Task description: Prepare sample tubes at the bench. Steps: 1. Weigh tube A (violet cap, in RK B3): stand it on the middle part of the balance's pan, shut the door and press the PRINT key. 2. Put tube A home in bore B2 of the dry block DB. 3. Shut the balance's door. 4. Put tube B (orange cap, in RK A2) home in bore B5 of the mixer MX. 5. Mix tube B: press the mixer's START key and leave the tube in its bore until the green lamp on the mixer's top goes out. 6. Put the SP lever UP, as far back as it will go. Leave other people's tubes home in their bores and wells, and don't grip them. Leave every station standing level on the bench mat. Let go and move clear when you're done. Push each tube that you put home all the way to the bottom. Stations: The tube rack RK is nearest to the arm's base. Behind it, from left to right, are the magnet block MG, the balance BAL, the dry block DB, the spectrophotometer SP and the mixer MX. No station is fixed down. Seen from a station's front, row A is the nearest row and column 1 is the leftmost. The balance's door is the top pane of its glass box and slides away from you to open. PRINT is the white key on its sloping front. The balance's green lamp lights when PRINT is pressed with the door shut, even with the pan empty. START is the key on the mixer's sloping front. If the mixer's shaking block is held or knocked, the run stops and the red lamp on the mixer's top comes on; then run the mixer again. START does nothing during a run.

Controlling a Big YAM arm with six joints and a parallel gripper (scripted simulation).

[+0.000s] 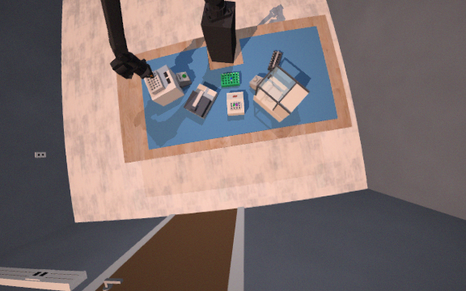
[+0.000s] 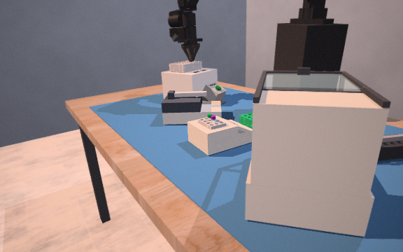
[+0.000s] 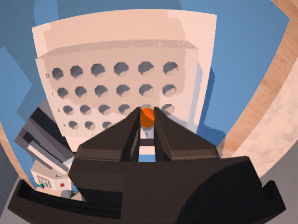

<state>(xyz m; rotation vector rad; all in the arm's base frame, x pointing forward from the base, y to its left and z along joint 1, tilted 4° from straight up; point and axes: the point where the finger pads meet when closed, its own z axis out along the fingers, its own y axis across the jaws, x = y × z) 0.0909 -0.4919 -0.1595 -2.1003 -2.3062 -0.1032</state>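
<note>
Right now the orange-capped tube is 20 mm below my hand. Also, from my hand: mixer's shaking block 30 mm below, 30 mm ahead, 10 mm to the right; then spectrophotometer lever 220 mm ahead, 210 mm to the left, 90 mm below; then mixer's start key 170 mm to the left, 110 mm below, 10 mm ahead.
</note>
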